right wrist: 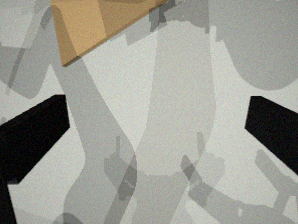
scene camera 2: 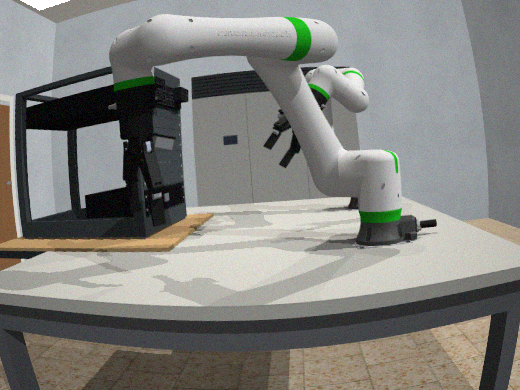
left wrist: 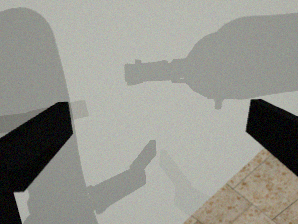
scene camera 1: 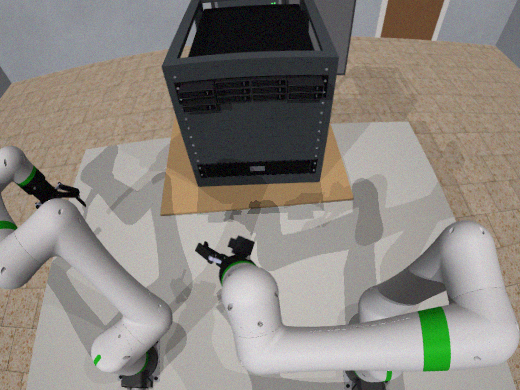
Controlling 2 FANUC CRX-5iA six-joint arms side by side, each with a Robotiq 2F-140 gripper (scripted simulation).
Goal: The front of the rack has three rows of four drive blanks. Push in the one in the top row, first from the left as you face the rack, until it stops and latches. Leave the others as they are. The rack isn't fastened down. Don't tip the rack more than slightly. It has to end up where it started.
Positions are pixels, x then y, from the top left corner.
Labels:
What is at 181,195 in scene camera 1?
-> A wooden board.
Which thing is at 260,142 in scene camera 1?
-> A dark rack.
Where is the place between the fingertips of my left gripper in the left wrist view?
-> At 159,116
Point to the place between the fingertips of my right gripper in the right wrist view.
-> At 158,112

